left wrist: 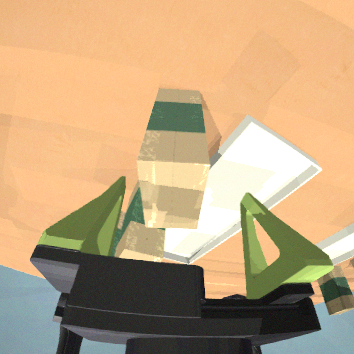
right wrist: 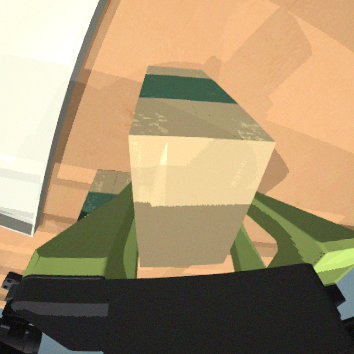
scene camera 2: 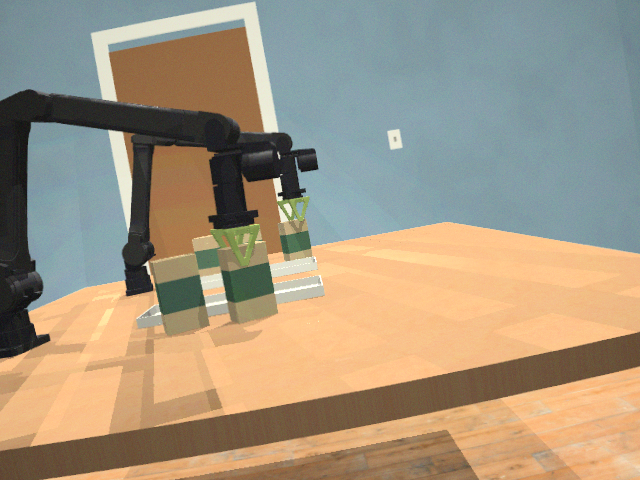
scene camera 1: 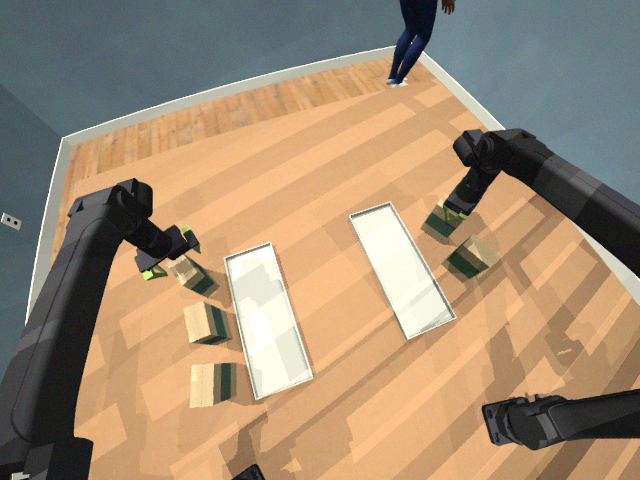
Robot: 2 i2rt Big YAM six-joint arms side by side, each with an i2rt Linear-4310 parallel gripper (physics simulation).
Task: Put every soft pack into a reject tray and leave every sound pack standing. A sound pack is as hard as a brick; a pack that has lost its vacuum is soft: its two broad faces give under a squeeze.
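Frame: origin at the left arm's base, x ahead, y left, z up, level; metres.
Seen in the pictures: left gripper, fingertip midpoint: (left wrist: 185, 189) (scene camera 2: 296, 221) (scene camera 1: 183, 262); right gripper, fingertip midpoint: (right wrist: 180, 184) (scene camera 2: 239, 265) (scene camera 1: 451, 215); left arm's base, link origin: (scene camera 2: 140, 291); right arm's base, link origin: (left wrist: 236, 297) (scene camera 2: 18, 349) (scene camera 1: 508, 419).
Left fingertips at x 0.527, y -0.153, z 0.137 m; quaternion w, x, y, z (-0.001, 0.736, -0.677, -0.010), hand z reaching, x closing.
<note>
Offsets run from my left fingertips to a thing's top centre.
Five beige packs with green bands stand upright. My right gripper (scene camera 1: 452, 210) (scene camera 2: 244, 253) (right wrist: 180, 184) is shut on the upper right pack @(dy -0.675, dx -0.278, dz +0.004 m) (scene camera 1: 437, 226) (scene camera 2: 250, 286) (right wrist: 185, 117), across its top part; the pack stands on the table. The lower right pack @(dy -0.638, dx -0.406, dz +0.004 m) (scene camera 1: 465, 258) (scene camera 2: 180, 294) stands beside it. My left gripper (scene camera 1: 180, 262) (scene camera 2: 295, 218) (left wrist: 185, 189) is open at the top of the upper left pack @(dy +0.008, dx -0.012, dz +0.004 m) (scene camera 1: 193, 276) (scene camera 2: 296, 245) (left wrist: 176, 117). The middle left pack @(dy +0.013, dx -0.160, dz +0.004 m) (scene camera 1: 204, 325) and lower left pack @(dy +0.058, dx -0.291, dz +0.004 m) (scene camera 1: 209, 384) stand in a row below it. Softness cannot be seen.
Two long white trays lie between the pack groups: the left tray @(dy -0.100, dx -0.192, dz -0.115 m) (scene camera 1: 268, 325) (left wrist: 260, 165) and the right tray @(dy -0.498, dx -0.293, dz -0.115 m) (scene camera 1: 400, 268) (right wrist: 35, 100), both empty. A black arm part (scene camera 1: 532, 421) is at the lower right. A person (scene camera 1: 413, 31) stands beyond the table.
</note>
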